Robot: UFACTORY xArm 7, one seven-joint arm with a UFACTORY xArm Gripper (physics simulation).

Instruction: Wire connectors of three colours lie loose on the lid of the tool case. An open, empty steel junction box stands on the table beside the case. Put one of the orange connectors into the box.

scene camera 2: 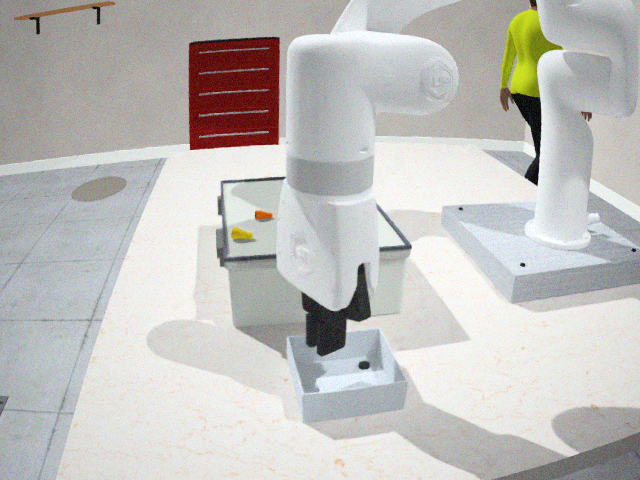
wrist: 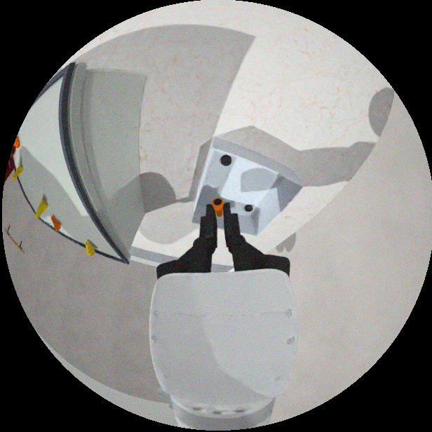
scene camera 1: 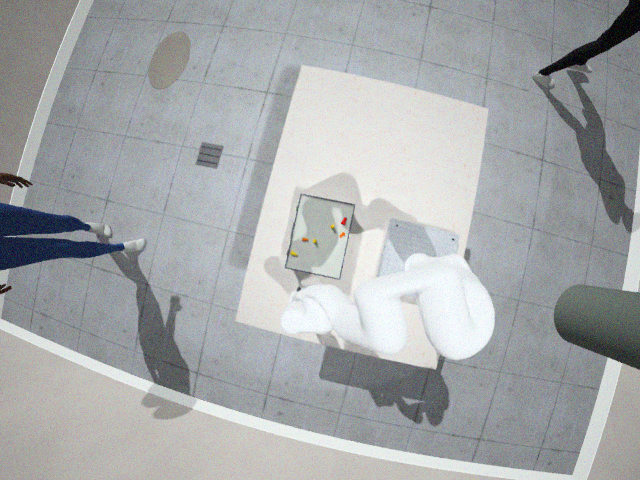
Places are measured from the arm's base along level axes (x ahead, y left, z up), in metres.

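Pixels of known places: gripper, between the fingertips: [scene camera 2: 325, 346]; arm's base, origin of its link: [scene camera 2: 557, 235].
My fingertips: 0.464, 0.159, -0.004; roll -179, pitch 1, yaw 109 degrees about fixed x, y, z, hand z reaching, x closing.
Ahead of a thing's pixels: the offset from my fingertips to its middle, as dx, dy, dz. Level surfaces: height alone.
My gripper [scene camera 2: 325, 347] [wrist: 219, 211] is shut on an orange connector [wrist: 218, 203], its open end showing between the fingertips in the wrist view; the fingers hide it in scene camera 2. The tips are over the opening of the steel junction box {-0.012, +0.024, -0.021} [scene camera 2: 352, 405] [wrist: 288, 193], towards its back left in scene camera 2; their exact height is unclear. In scene camera 1 the arm hides the gripper and most of the box. Two orange connectors {+0.011, -0.236, +0.056} [scene camera 1: 304, 239] {-0.130, -0.267, +0.056} [scene camera 1: 342, 235] lie on the lid of the tool case {-0.040, -0.255, +0.007} [scene camera 1: 330, 264] [scene camera 2: 258, 297], with yellow connectors [scene camera 1: 332, 227] [scene camera 2: 241, 234] and a red connector {-0.133, -0.320, +0.058} [scene camera 1: 344, 221].
The case stands close to the box, behind it in scene camera 2. The arm's base plate [scene camera 1: 383, 260] [scene camera 2: 485, 258] is on the table {dz -0.041} [scene camera 1: 392, 134] [scene camera 2: 170, 413] to the right. A red drawer cabinet [scene camera 2: 234, 103] stands beyond the table. People stand on the floor.
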